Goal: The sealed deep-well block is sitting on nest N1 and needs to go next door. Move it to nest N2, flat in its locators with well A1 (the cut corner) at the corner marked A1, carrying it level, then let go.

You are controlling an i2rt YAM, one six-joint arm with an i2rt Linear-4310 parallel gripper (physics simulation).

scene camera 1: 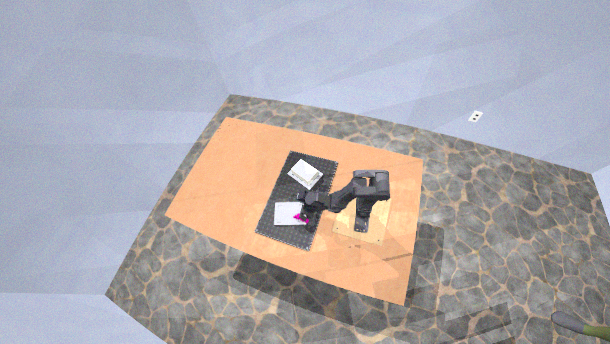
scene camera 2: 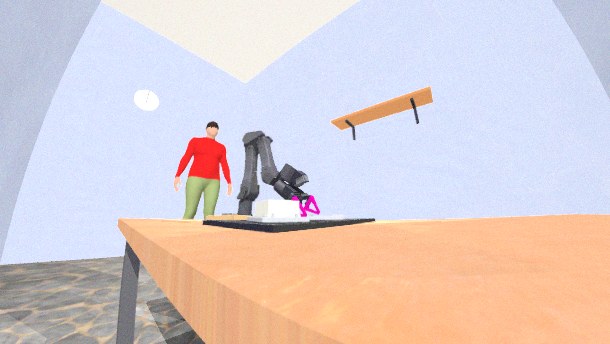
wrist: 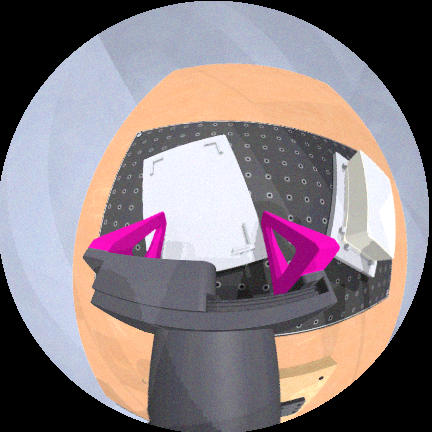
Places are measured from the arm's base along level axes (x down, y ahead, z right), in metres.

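Pixels of known places: gripper, fingertip midpoint: [scene camera 1: 296, 209] [scene camera 2: 313, 214] [wrist: 213, 216]; arm's base at its link origin: [scene camera 1: 362, 212] [scene camera 2: 244, 217].
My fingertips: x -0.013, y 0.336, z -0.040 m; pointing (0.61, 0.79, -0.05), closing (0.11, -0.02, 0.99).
Note:
Ahead of a thing's pixels: the offset from my fingertips to its top centre. Level surfaces: height alone.
The sealed block {dx -0.036, dy +0.000, dz +0.214 m} [scene camera 1: 305, 169] [scene camera 2: 276, 208] [wrist: 380, 202], white-topped with cream sides, sits on a pale nest plate {dx -0.004, dy +0.000, dz +0.214 m} [scene camera 2: 280, 219] [wrist: 340, 192], at the right in the wrist view. The other nest {dx +0.000, dy +0.027, dz -0.025 m} [scene camera 1: 285, 215] [wrist: 200, 185] is a white plate with raised L-shaped corner locators and bears no block. My gripper [scene camera 2: 308, 212] [wrist: 213, 216] is open, with magenta fingers apart and nothing between them. It is above the near part of the blockless nest, to the side of the block. One finger is mostly hidden in scene camera 1. The cut corner and A1 marking cannot be made out.
Both nests stand on a black perforated board {dx +0.017, dy +0.011, dz +0.086 m} [scene camera 1: 280, 192] [wrist: 285, 175] on the wooden table {dx +0.031 m} [scene camera 1: 210, 175] [scene camera 2: 400, 260]. The arm's base stands on a light wooden plate [scene camera 1: 345, 225] beside the board. A person [scene camera 2: 205, 160] stands behind the table.

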